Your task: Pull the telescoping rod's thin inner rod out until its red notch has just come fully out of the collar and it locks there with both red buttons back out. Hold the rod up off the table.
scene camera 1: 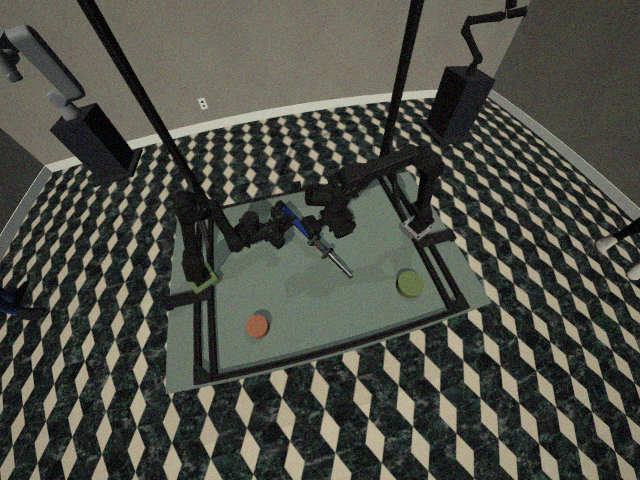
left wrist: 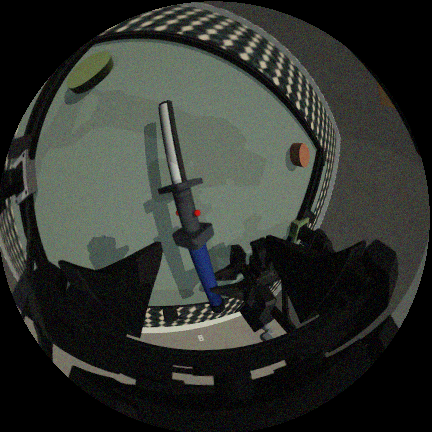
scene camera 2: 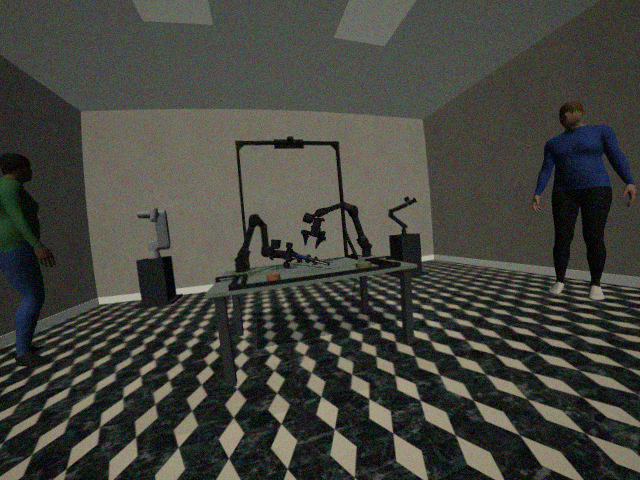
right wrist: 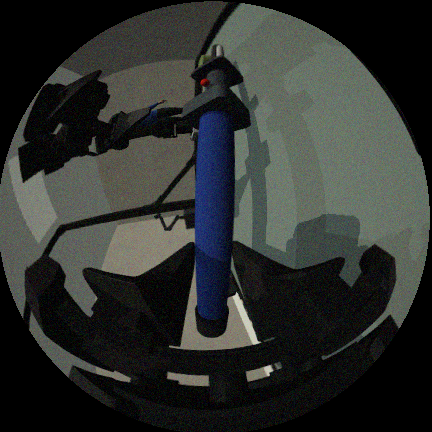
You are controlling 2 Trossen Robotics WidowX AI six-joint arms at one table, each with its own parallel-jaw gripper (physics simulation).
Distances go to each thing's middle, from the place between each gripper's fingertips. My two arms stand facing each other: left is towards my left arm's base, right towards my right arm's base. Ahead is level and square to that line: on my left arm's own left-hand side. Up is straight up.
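I see the telescoping rod (right wrist: 217,112), and my right gripper is 40 mm to the right of it, 90 mm short of it and 10 mm above it. The thin grey inner rod (left wrist: 167,122) is 50 mm to the left of my right hand, 100 mm ahead of it and 20 mm below it.
As for the thin grey inner rod, my left gripper is 20 mm to the left of it, 40 mm past it and 80 mm above it, while the telescoping rod is 30 mm to the right of my left hand, 50 mm behind it and 80 mm below it.
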